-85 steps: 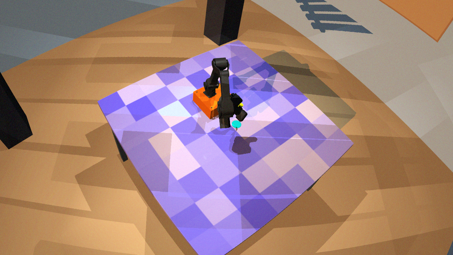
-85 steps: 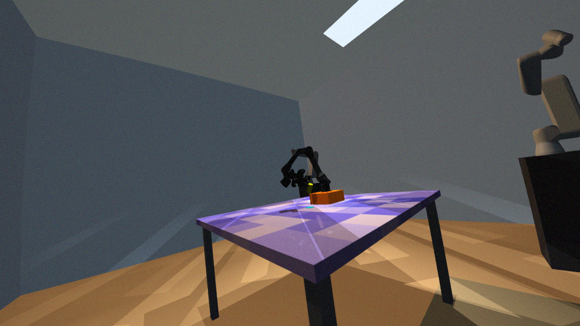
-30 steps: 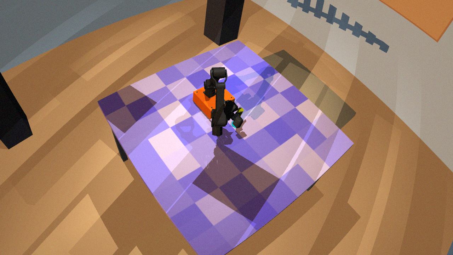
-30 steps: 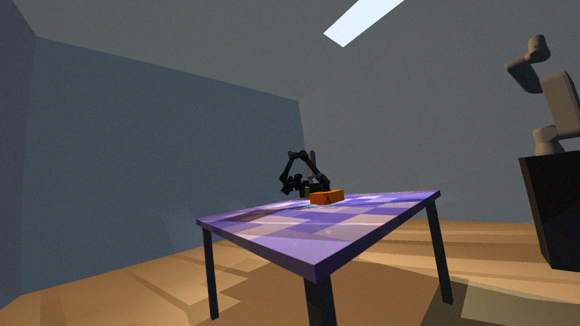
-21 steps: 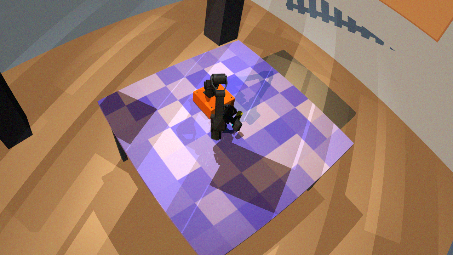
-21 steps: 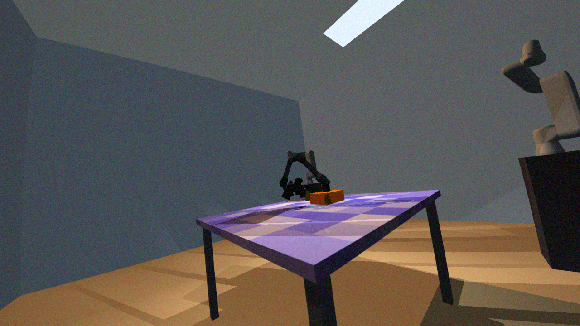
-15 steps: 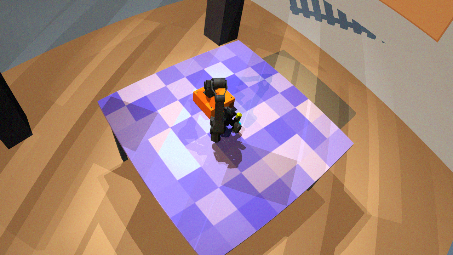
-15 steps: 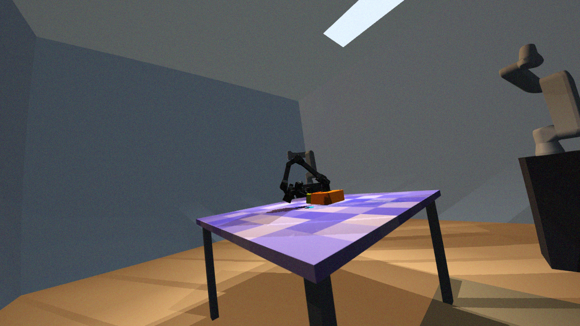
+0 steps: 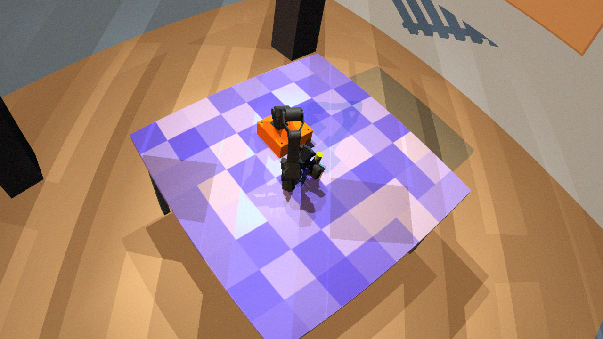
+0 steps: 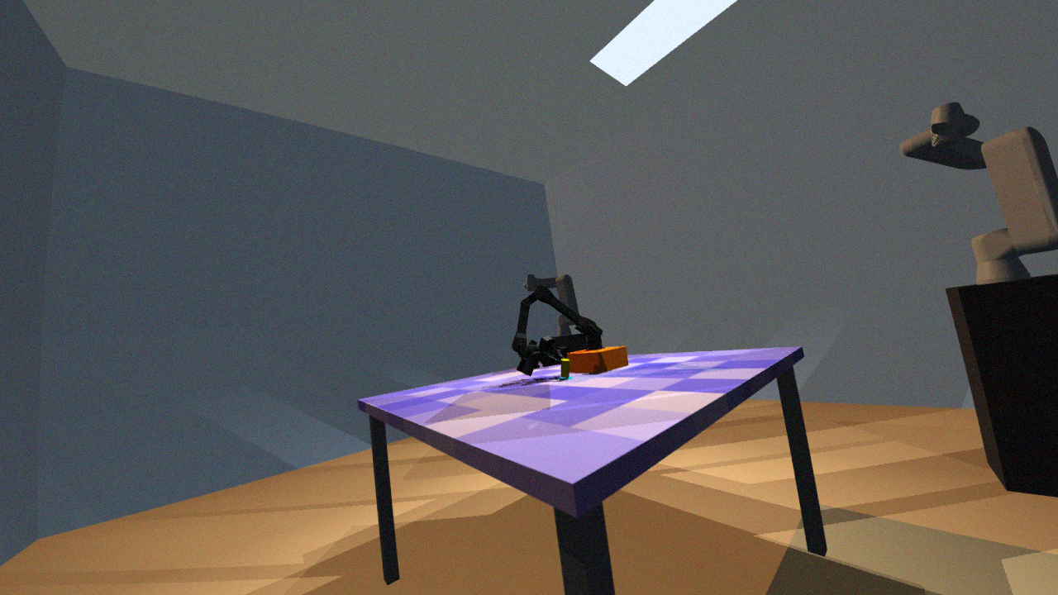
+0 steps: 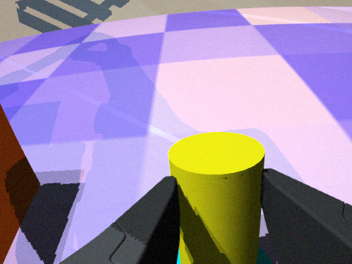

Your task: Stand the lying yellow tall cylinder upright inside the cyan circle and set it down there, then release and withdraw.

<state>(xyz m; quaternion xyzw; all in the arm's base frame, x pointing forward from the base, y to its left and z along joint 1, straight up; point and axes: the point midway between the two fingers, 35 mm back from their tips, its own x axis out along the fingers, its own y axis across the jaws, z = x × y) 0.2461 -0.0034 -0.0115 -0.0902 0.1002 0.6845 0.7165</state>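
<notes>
Now: the yellow tall cylinder 2 cm below my gripper tip. Also, from my gripper tip: cyan circle 6 cm below, 1 cm to the right.
</notes>
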